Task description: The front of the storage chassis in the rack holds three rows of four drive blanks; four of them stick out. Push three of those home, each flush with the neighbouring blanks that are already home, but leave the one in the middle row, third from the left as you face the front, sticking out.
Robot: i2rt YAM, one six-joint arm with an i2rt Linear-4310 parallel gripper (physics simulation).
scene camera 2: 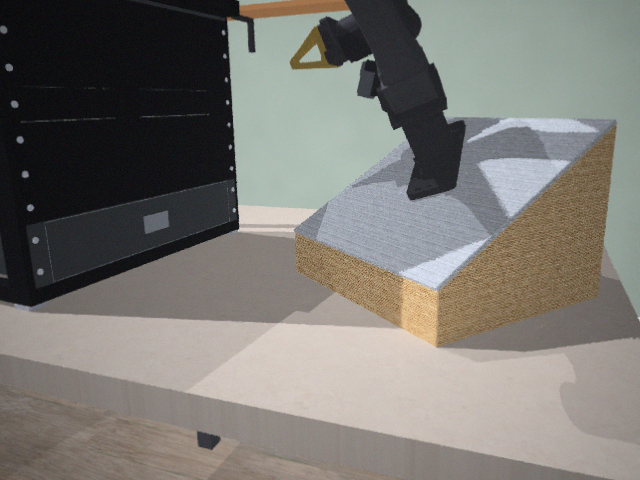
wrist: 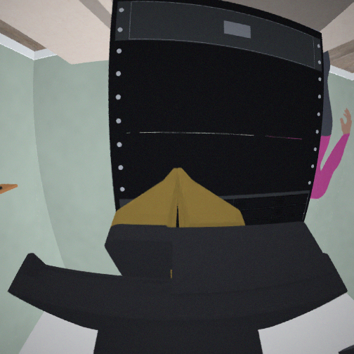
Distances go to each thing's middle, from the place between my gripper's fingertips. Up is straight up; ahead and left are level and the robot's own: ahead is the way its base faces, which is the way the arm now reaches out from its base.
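Labels:
With the black rack (scene camera 2: 94,198) as my reference, I find my gripper 40 mm above it, 150 mm to the right of it and 320 mm short of it.

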